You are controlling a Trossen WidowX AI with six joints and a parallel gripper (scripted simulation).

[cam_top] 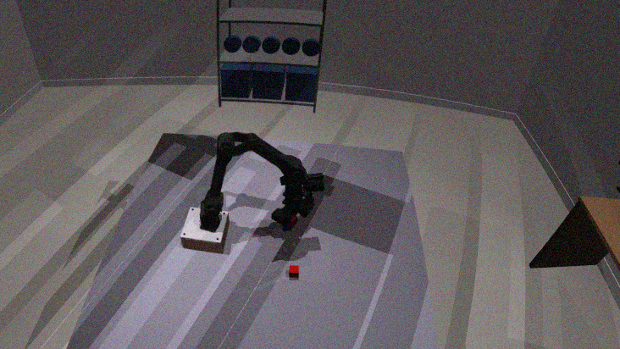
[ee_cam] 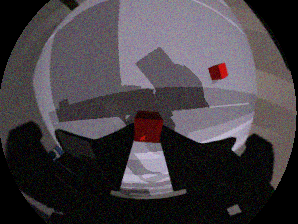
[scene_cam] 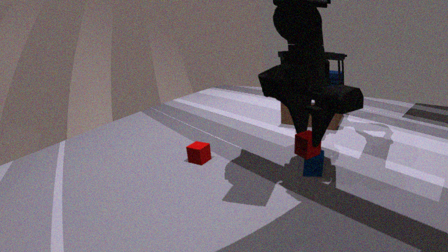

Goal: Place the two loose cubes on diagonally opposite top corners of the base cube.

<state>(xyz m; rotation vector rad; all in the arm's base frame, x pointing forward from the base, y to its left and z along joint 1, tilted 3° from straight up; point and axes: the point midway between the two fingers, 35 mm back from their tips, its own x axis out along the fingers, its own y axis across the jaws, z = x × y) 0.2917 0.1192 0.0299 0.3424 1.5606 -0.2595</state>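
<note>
Now: gripper tip 20 mm past the blue base cube, 10 mm to the right of it and 40 mm above it. From my gripper tip the other things lie so: red cube (60 mm ahead, 200 mm to the right, 40 mm below).
</note>
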